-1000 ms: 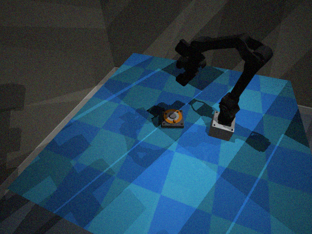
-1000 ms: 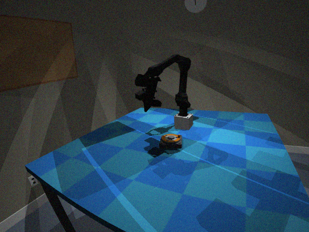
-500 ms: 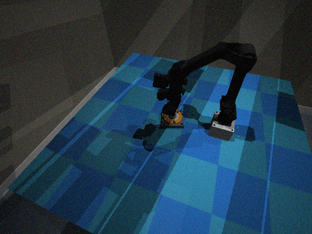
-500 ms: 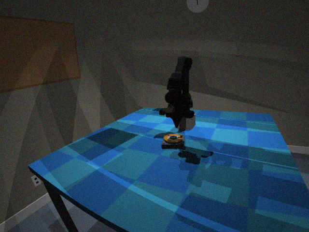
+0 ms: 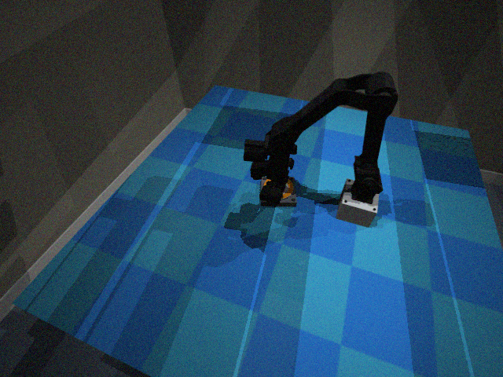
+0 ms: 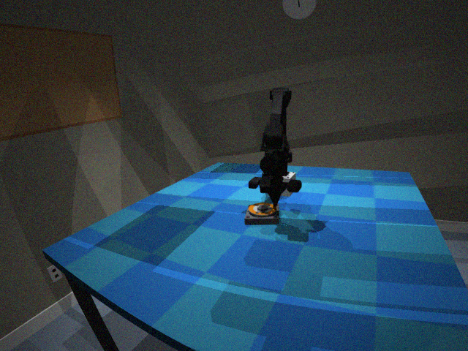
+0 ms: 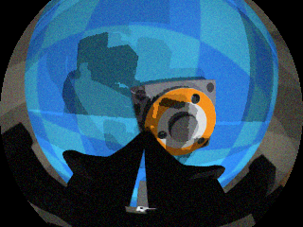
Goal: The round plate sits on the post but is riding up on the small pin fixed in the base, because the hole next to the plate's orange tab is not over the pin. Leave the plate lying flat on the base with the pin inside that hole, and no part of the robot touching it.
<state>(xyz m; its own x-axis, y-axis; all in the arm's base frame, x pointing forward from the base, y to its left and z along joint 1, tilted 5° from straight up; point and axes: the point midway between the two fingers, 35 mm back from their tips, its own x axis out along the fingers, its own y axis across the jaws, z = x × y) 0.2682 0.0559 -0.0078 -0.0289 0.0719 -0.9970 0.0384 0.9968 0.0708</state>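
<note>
My gripper tip is 1 cm past the round plate, 3 cm to the left of it and 1 cm above it. Round my gripper tip: base (1 cm ahead, 5 cm to the right, 2 cm below).
</note>
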